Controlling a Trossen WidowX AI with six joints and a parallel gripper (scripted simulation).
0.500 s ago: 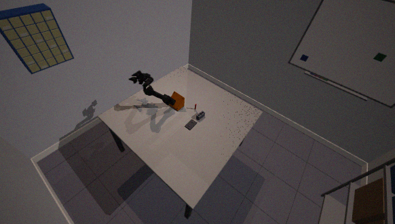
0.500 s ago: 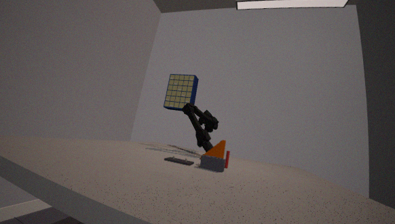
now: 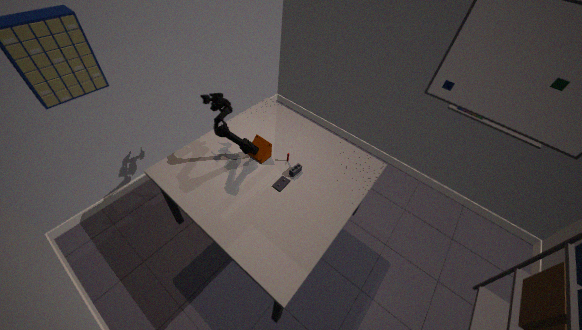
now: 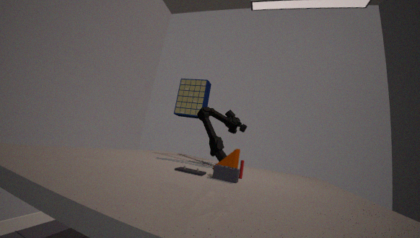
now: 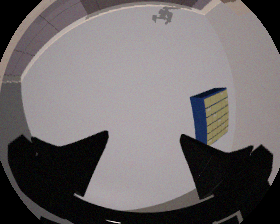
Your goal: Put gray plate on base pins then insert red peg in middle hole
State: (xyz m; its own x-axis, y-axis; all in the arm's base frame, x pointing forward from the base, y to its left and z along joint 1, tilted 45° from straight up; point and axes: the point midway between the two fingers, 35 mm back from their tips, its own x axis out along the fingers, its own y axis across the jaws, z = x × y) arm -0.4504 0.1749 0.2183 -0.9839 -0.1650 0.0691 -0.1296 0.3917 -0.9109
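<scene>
My gripper tip is now 83 cm short of the dark block, 12 cm to the right of it and 29 cm above it. Round my gripper tip: red peg: 72 cm ahead, 17 cm to the left, 29 cm below.
</scene>
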